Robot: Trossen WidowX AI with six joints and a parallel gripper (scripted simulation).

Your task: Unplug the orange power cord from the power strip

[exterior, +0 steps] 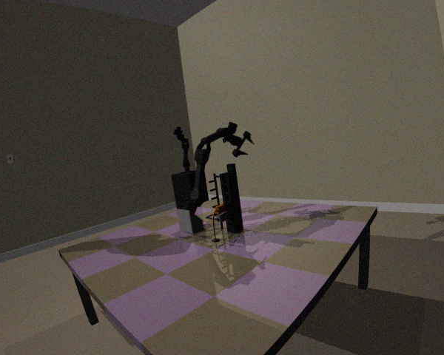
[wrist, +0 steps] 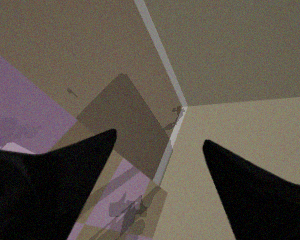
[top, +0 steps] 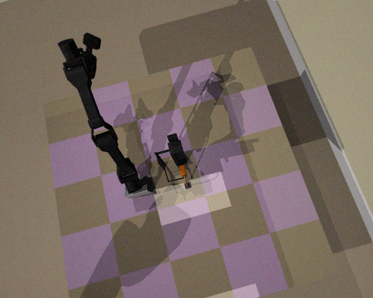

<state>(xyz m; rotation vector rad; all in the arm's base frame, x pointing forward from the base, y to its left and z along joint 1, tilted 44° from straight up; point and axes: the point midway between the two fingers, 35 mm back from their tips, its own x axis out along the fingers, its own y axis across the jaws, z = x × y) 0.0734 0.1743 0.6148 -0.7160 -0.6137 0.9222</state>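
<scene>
Right now my gripper tip is 590 mm to the left of the orange plug, 240 mm above it and 130 mm short of it.
</scene>
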